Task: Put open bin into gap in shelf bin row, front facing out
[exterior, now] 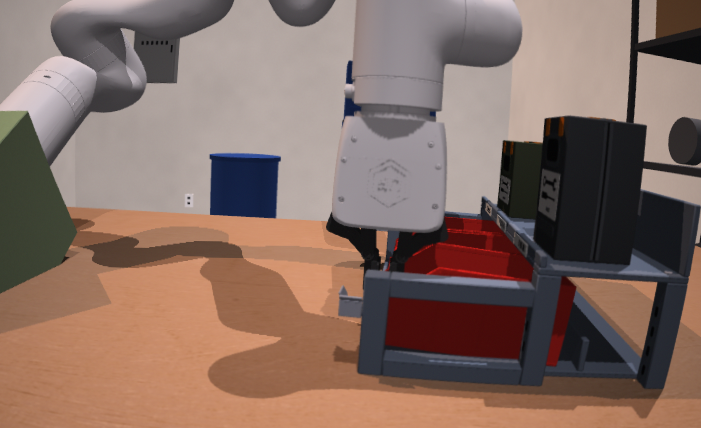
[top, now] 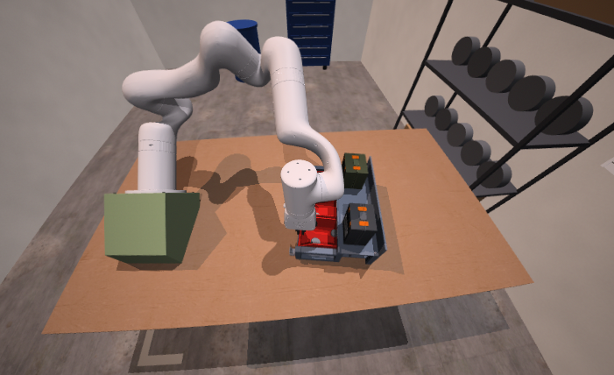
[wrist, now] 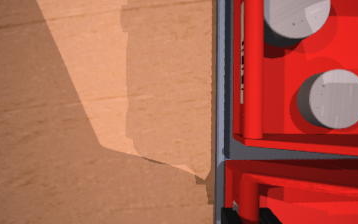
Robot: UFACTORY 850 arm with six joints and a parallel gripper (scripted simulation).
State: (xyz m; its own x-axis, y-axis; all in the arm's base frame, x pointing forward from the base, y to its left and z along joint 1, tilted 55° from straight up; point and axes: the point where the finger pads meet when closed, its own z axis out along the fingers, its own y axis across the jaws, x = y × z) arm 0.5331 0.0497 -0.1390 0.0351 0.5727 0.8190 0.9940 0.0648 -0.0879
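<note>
Now: hand 50 mm short of the grey disc, 40 mm to the left of it and 30 mm above it. Round my hand: grey shelf 120 mm ahead, 90 mm to the left, 10 mm above.
</note>
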